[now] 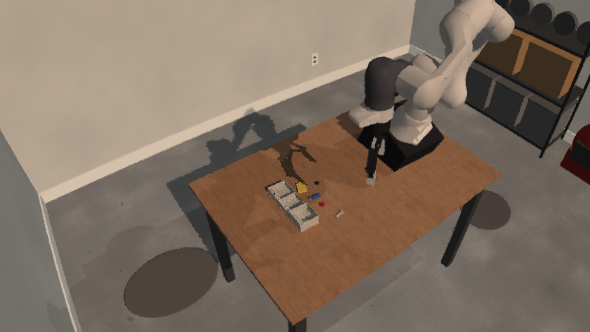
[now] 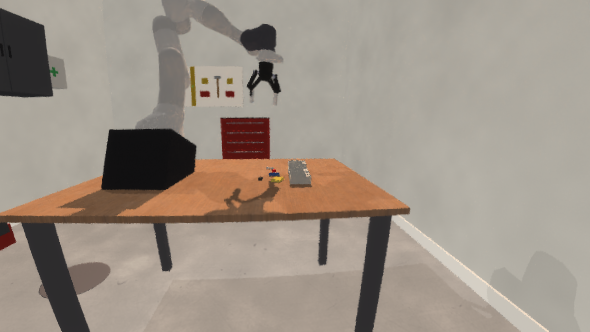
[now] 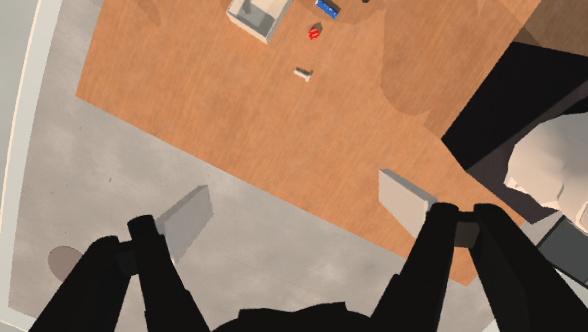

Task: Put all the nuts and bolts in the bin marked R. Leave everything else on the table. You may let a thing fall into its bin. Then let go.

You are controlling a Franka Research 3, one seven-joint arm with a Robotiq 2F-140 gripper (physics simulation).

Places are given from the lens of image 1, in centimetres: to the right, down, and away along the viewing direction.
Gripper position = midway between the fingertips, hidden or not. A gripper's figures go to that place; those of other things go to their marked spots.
my gripper point(image 1: 375, 168): 27, 1, 132
grey three-compartment bin tray point(image 1: 300, 213): 2, 19, 161
